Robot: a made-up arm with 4 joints.
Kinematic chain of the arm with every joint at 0, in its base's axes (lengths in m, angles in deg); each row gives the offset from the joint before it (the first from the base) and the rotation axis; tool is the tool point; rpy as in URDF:
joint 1: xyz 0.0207 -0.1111 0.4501 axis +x
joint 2: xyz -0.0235 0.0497 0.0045 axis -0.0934 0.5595 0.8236
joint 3: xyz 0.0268 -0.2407 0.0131 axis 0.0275 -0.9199 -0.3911
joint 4: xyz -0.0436 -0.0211 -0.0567 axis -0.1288 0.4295 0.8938
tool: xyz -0.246 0.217 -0.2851 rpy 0 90 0
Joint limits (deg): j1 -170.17..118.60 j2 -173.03..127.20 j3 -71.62..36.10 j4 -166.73..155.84
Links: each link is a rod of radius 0.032 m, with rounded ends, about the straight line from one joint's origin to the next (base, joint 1, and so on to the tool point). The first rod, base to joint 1, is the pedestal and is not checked.
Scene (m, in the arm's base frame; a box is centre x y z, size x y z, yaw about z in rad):
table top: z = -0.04
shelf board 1: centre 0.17 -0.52 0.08 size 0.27 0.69 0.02 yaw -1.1
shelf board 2: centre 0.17 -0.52 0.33 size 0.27 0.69 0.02 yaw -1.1
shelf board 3: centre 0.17 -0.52 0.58 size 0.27 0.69 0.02 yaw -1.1
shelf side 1: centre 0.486 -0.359 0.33 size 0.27 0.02 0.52 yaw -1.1
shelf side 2: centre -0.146 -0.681 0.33 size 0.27 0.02 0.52 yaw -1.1
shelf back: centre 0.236 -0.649 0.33 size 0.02 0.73 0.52 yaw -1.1
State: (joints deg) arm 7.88 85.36 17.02 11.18
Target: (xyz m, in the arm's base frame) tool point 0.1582 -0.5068 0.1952
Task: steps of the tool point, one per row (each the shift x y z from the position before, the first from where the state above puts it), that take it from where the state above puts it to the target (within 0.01 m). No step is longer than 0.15 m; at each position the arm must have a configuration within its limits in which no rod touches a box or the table.
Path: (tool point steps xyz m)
1: 0.0825 -0.0614 -0.0017
2: 0.1076 -0.0336 -0.0180
3: 0.1228 0.0030 -0.0281

